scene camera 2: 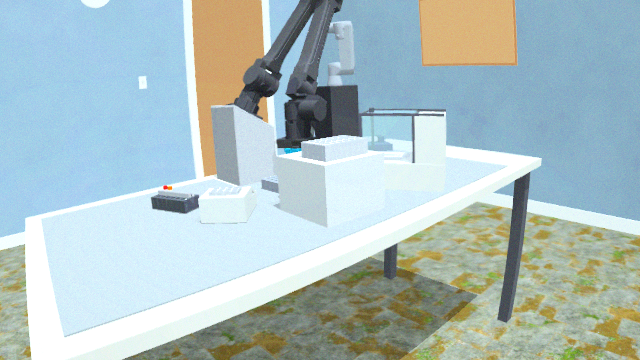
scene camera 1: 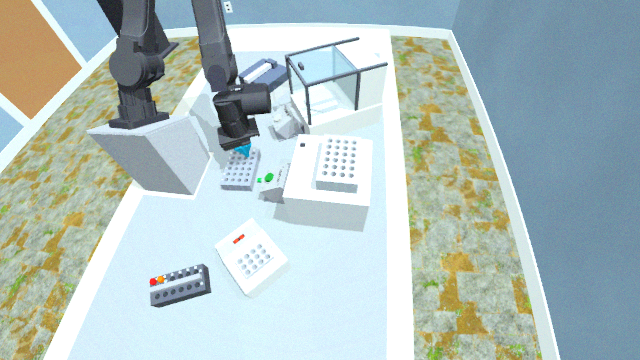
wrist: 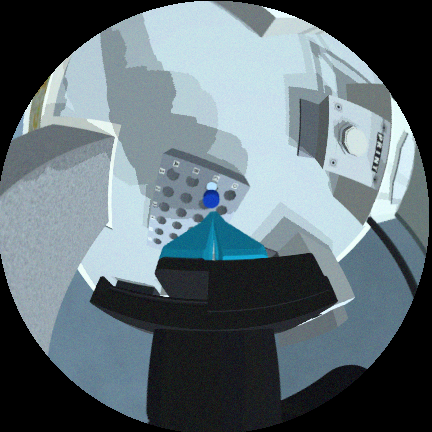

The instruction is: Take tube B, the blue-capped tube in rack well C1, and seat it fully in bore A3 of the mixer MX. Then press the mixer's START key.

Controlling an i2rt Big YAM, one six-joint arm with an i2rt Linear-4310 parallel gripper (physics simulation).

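Seen in the pictures: gripper, fingertip midpoint: (scene camera 1: 247,155) (wrist: 213,216); arm's base at its link origin: (scene camera 2: 242,115) (scene camera 1: 140,122).
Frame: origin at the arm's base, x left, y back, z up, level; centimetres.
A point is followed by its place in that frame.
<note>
Tube B (wrist: 211,199) @(x 10.0, y -20.1, z -15.6 cm) shows its dark blue cap in the wrist view, in the first row of column C of the grey rack (wrist: 171,153) @(x 10.5, y -15.3, z -18.7 cm) (scene camera 1: 238,188) @(x -1.2, y -22.1, z -19.6 cm). A small pale disc shows beside the cap. The tube is hidden in both scene views. My gripper (scene camera 1: 246,155) @(x 8.1, y -21.6, z -16.6 cm) (scene camera 2: 291,150) (wrist: 213,216) @(x 8.1, y -21.6, z -16.6 cm) is shut, its teal fingertips together with nothing between them. They are over the rack, close beside the blue cap in the wrist view; contact cannot be told. The white box with a many-bore block (scene camera 1: 341,165) @(x 1.6, y -49.8, z -4.0 cm) (scene camera 2: 330,185) @(x -3.1, y -56.9, z -11.9 cm) and the smaller white box with bores (scene camera 1: 254,257) @(x -18.8, y -35.9, z -14.7 cm) (scene camera 2: 225,207) @(x -21.1, y -40.6, z -17.0 cm) carry no readable name.
A control panel with a green button (scene camera 1: 269,177) @(x 0.9, y -31.8, z -13.8 cm) stands left of the larger box. A small green item (scene camera 1: 259,180) @(x 3.0, y -26.6, z -20.0 cm) is between it and the rack. A dark rack (scene camera 1: 180,285) @(x -29.3, y -21.1, z -17.4 cm) (scene camera 2: 175,202) @(x -29.9, y -24.6, z -18.0 cm), a PRINT unit (wrist: 352,140) @(x 22.0, y -25.3, z -14.3 cm), a glass enclosure (scene camera 1: 358,90) @(x 29.8, y -48.2, z -6.2 cm) and a grey pedestal (scene camera 1: 155,155) @(x -6.2, y -7.6, z -3.3 cm) also stand here.
</note>
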